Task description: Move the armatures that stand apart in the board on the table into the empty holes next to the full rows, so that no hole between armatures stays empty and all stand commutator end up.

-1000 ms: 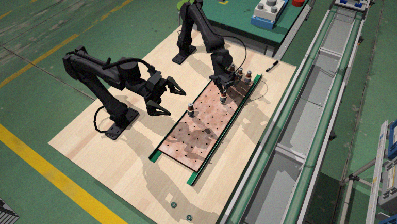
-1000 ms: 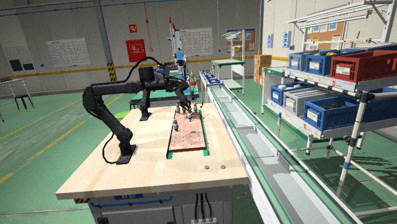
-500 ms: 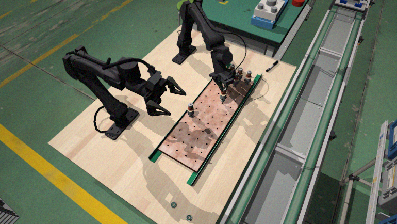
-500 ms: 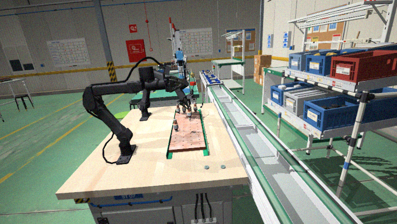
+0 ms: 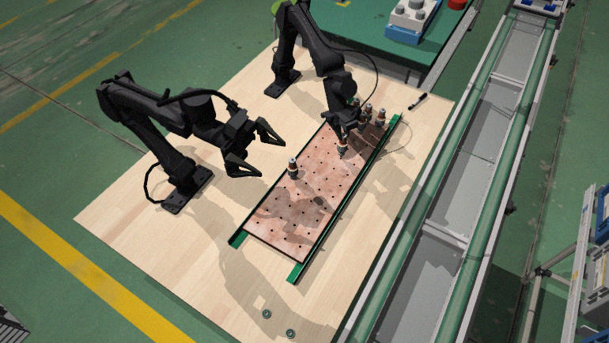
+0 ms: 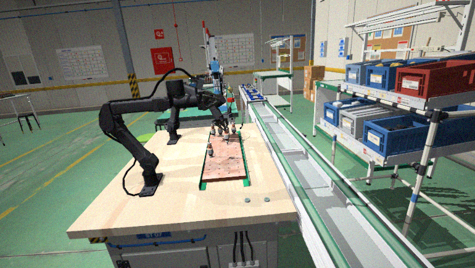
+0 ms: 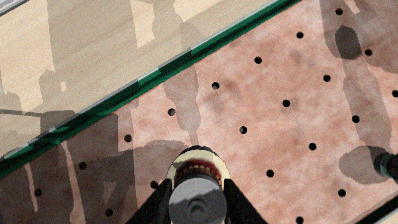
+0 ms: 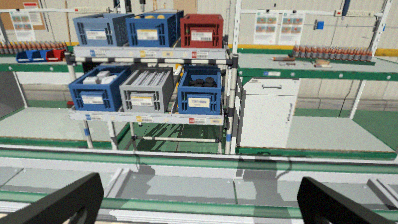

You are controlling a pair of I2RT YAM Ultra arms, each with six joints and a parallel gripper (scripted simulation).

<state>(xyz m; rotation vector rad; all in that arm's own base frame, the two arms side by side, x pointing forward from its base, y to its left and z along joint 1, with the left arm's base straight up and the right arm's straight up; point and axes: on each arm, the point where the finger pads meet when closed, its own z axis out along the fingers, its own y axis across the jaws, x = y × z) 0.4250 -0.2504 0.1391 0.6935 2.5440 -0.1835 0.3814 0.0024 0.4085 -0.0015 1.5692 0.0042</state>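
My left hand is 3 cm past the copper-coloured board, 8 cm to the left of it and 13 cm above it. The rest, counted from my left hand: black marker 15 cm ahead, 44 cm to the left, 13 cm below.
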